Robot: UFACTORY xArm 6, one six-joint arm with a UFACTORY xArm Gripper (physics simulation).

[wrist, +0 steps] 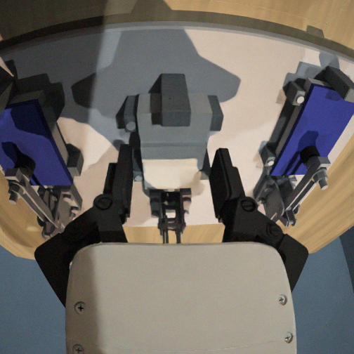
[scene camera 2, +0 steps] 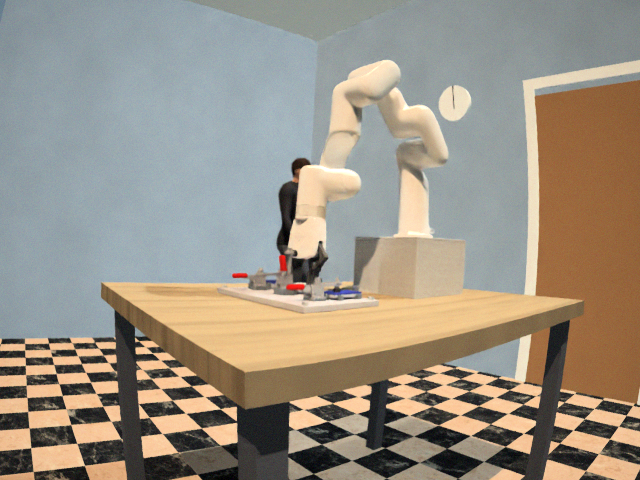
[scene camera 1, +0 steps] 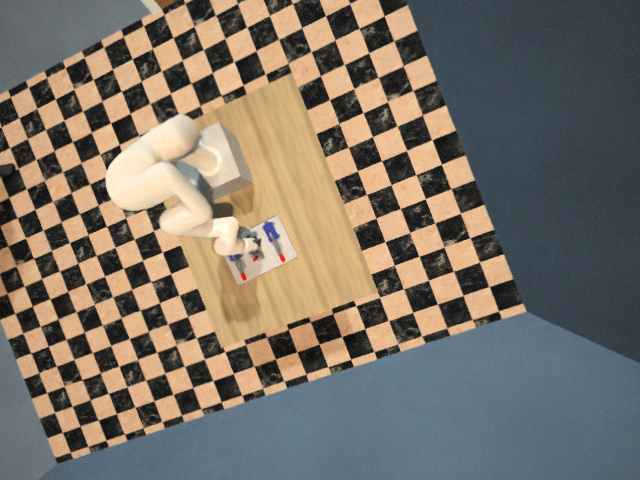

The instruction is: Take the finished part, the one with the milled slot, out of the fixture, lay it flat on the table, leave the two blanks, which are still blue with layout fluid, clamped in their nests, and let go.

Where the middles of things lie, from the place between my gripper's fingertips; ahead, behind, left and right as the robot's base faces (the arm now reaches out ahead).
The finished part [wrist: 172,156] is 10 mm behind my hand. Round my hand: fixture plate [scene camera 2: 290,302] 30 mm below, 30 mm ahead; dark end stop [wrist: 175,110] 50 mm behind.
